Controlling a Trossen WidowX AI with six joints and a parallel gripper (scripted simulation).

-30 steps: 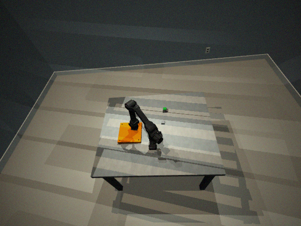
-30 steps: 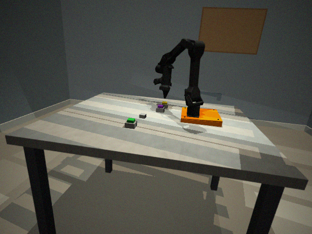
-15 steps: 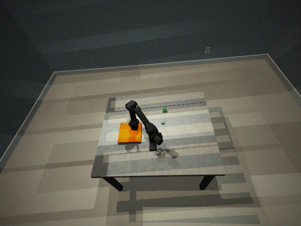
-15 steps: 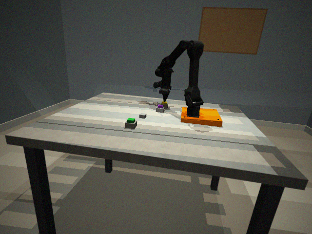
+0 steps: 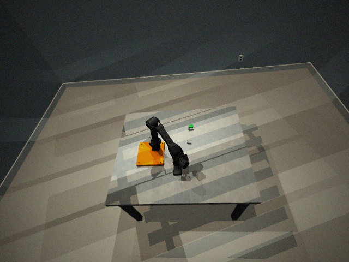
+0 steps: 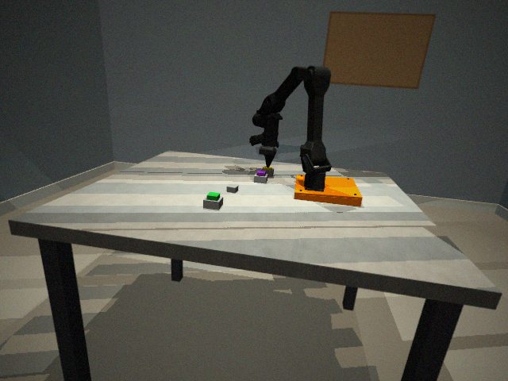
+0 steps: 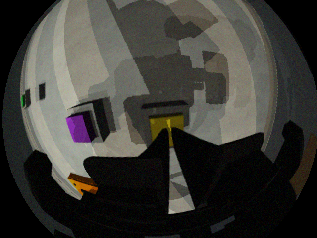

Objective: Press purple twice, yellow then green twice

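The yellow button lies 1 cm below my gripper tip. Round my gripper tip: small grey block: 26 cm to the left, 6 cm ahead, 2 cm below; purple button: 10 cm to the left; green button: 42 cm to the left, 6 cm ahead.
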